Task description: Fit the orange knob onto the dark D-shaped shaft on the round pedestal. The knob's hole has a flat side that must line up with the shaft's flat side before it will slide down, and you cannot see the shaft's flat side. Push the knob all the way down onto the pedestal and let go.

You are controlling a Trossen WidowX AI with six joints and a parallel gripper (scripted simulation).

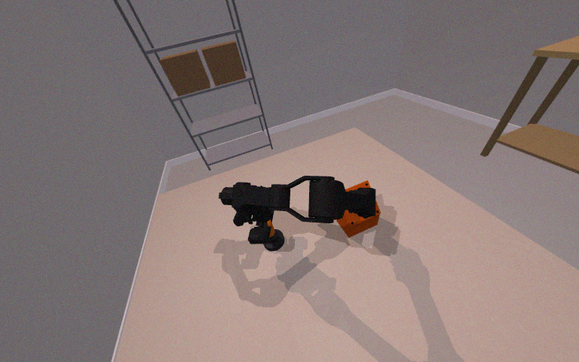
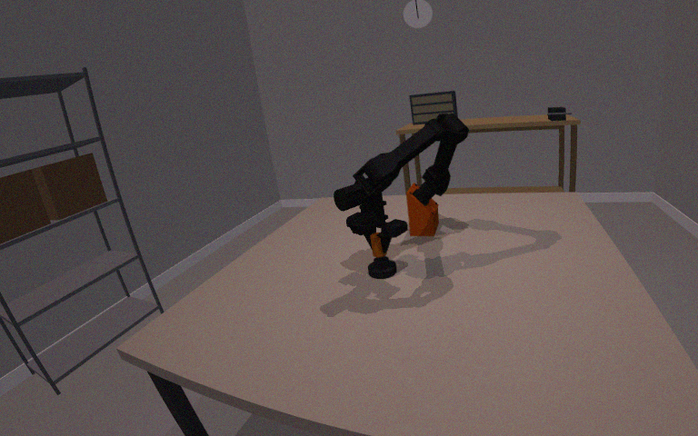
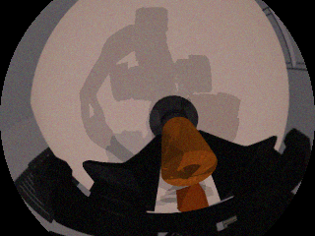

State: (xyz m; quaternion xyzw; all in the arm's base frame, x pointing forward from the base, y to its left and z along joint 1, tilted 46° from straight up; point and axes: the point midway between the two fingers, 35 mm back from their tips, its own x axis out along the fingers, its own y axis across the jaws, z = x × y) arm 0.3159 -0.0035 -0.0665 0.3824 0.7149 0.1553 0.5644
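Right now my gripper tip is 2 cm below the orange knob. From my gripper tip the other things lie so: dark round pedestal: 4 cm below.
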